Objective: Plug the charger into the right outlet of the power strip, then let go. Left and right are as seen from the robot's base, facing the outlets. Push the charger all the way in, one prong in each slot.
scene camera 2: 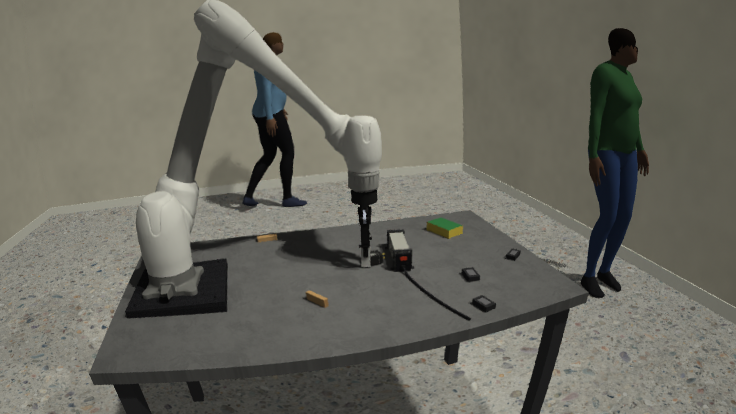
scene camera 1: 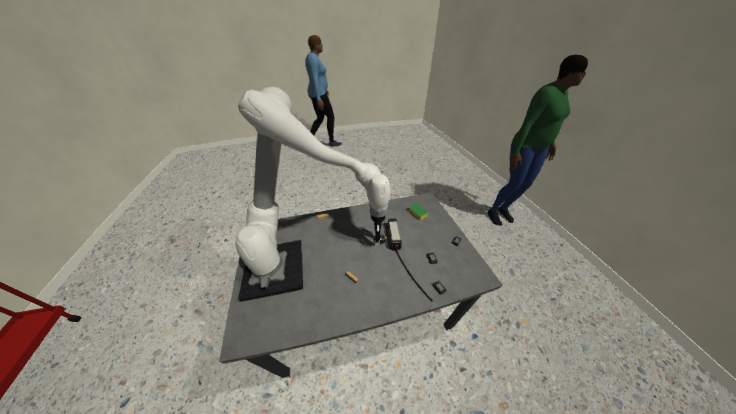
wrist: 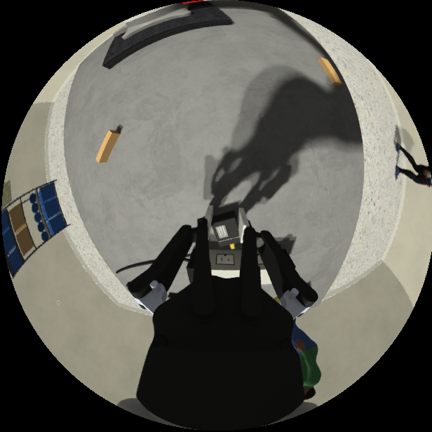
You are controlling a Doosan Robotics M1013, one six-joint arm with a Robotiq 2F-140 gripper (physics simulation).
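Where they show: gripper, fingertip midpoint: (scene camera 2: 366,263) (scene camera 1: 376,241); arm's base, link origin: (scene camera 2: 174,284) (scene camera 1: 269,268).
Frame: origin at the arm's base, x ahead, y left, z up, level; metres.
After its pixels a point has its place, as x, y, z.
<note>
The charger (scene camera 1: 382,239) @(0.634, 0.071, 0.007) (scene camera 2: 377,257) @(0.636, 0.065, 0.003) (wrist: 226,230) is a small dark block with a pale label on top. My gripper (scene camera 1: 379,240) @(0.604, 0.084, -0.021) (scene camera 2: 365,262) @(0.604, 0.084, -0.021) (wrist: 225,213) is shut on it, low over the table. The charger looks slightly turned between the fingers in the wrist view. Its yellow prong end points at the power strip (scene camera 1: 394,232) @(0.709, 0.088, 0.032) (scene camera 2: 398,243) @(0.706, 0.082, 0.034) (wrist: 227,273), a pale-topped dark bar. A small gap shows between charger and strip, with yellow metal visible in it. An outlet (wrist: 225,259) shows on the strip's face; the prongs sit a little to its right in the wrist image. The other outlets are hidden.
A black cable (scene camera 1: 414,277) @(0.731, -0.191, -0.017) (scene camera 2: 437,298) @(0.733, -0.202, -0.017) runs from the strip. A green-yellow sponge (scene camera 1: 417,211) @(0.923, 0.256, 0.008) (scene camera 2: 444,227) @(0.919, 0.233, 0.008), two orange blocks (scene camera 1: 351,277) @(0.423, -0.128, -0.005) (scene camera 1: 322,216) @(0.296, 0.353, -0.011) and several small black items (scene camera 1: 431,257) @(0.870, -0.097, -0.009) (scene camera 2: 483,302) @(0.837, -0.274, -0.009) lie on the table (scene camera 1: 319,319) @(0.252, -0.300, -0.023). Two people stand beyond it.
</note>
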